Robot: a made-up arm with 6 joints.
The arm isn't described. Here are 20 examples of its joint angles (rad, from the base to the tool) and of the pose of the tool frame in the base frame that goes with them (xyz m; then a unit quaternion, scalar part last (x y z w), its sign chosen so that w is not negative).
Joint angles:
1: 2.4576 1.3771 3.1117 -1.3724 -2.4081 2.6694
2: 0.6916 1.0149 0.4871 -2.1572 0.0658 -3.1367
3: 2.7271 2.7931 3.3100 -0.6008 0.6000 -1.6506
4: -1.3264 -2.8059 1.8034 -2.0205 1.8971 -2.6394
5: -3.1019 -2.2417 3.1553 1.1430 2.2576 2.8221
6: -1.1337 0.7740 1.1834 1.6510 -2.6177 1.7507
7: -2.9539 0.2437 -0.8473 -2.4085 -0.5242 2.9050
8: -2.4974 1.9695 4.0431 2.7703 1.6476 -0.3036
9: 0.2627 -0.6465 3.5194 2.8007 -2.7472 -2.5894
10: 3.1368 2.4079 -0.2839 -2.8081 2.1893 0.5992
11: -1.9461 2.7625 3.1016 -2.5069 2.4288 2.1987
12: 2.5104 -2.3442 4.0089 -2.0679 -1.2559 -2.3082
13: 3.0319 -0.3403 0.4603 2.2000 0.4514 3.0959
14: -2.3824 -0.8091 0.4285 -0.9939 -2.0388 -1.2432
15: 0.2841 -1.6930 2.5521 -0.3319 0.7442 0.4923
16: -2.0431 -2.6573 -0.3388 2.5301 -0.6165 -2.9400
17: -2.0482 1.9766 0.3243 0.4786 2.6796 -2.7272
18: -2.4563 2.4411 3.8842 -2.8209 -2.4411 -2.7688
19: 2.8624 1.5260 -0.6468 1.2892 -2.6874 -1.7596
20: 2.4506 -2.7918 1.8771 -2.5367 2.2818 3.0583
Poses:
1: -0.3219 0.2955 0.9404 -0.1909 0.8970 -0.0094 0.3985
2: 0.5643 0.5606 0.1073 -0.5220 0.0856 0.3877 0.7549
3: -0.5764 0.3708 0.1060 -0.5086 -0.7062 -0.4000 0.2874
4: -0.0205 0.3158 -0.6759 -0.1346 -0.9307 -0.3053 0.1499
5: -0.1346 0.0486 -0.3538 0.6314 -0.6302 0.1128 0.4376
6: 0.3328 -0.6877 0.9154 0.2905 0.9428 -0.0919 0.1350
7: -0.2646 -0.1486 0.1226 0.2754 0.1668 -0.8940 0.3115
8: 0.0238 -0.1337 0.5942 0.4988 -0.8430 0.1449 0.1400
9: -0.5242 -0.0141 0.0880 -0.3415 -0.3110 -0.0744 0.8838
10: 0.2598 -0.1241 -0.2447 -0.2290 -0.7669 -0.0702 0.5954
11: -0.1667 -0.7086 0.0088 -0.5828 -0.1972 0.7368 0.2803
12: -0.2681 0.1192 -0.0886 0.3642 -0.8153 0.4403 0.0940
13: -0.1947 -0.0555 1.1473 -0.1697 -0.3788 -0.8825 0.2212
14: -0.0436 0.0563 1.0651 0.6811 -0.2077 -0.5592 0.4245
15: -0.6430 -0.3158 -0.2715 -0.2487 0.5869 0.0964 0.7645
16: 0.3848 0.5193 0.2793 -0.7264 -0.6645 -0.0327 0.1722
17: -0.2823 -0.2946 -0.4676 0.5249 -0.6819 0.2262 0.4564
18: -0.2157 -0.3357 0.5231 0.8887 0.2412 -0.3239 0.2168
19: -0.1716 0.0868 -0.2532 -0.3292 -0.7988 -0.0082 0.5034
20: 0.1168 -0.2354 -0.6853 -0.9307 0.0206 -0.3651 0.0115
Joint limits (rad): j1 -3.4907..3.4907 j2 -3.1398..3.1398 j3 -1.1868..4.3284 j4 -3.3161..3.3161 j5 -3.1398..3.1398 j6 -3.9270..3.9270
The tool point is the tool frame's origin. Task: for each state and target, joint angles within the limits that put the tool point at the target. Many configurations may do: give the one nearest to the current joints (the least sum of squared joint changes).
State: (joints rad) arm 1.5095 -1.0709 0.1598 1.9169 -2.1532 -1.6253
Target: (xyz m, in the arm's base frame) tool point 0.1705 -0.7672 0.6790
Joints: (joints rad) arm 1.8363 -1.6846 0.3654 1.8579 -2.1532 -1.6253
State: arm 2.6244 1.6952 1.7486 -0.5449 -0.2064 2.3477
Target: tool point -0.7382 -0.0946 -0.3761
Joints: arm 3.4046 2.1198 1.4180 -0.6861 -0.2064 2.3477
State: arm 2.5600 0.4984 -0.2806 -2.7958 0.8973 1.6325
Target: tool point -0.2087 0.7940 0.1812
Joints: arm 1.6732 0.9611 0.4079 -2.9076 0.8973 1.6325
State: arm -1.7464 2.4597 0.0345 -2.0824 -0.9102 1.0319
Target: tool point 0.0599 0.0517 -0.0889
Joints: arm -1.8106 1.6128 -0.6938 -1.9317 -0.9102 1.0319
